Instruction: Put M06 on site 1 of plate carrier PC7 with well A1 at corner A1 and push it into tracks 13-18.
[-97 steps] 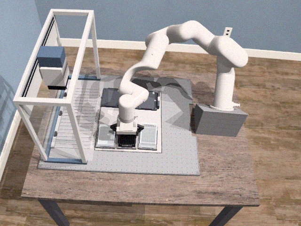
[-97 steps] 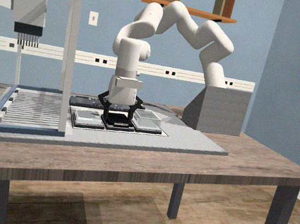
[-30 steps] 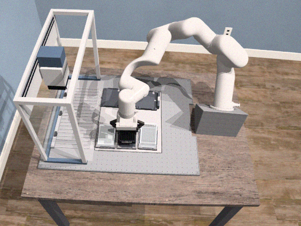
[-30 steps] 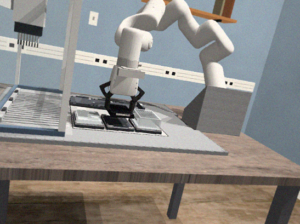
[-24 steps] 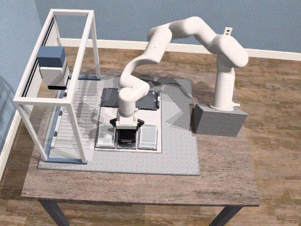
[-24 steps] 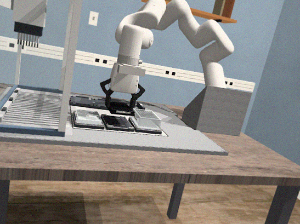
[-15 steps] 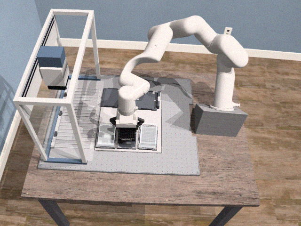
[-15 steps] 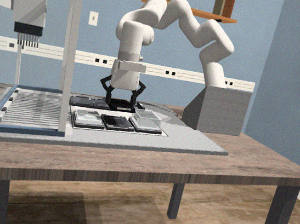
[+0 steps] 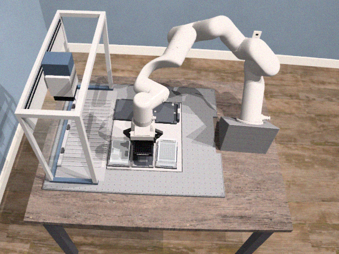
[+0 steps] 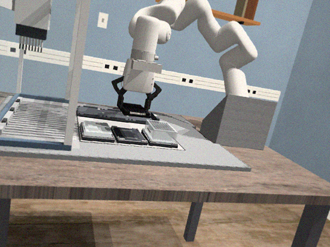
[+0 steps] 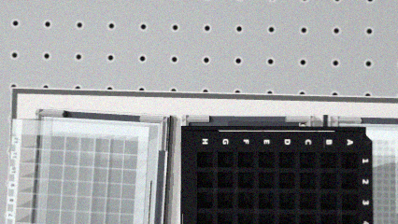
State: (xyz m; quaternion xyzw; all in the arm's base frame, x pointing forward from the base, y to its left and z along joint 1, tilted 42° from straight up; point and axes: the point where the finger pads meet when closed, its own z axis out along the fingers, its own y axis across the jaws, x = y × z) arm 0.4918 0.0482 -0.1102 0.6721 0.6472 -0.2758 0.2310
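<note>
Right now my hand is 10 mm past the dark plate carrier PC7, 260 mm to the left of it and 90 mm above it. From my hand the other things lie so: clear deep-well block M09: 110 mm behind, 80 mm below; dark nest S2: 100 mm below; black 96-well plate M06: 10 mm below.
</note>
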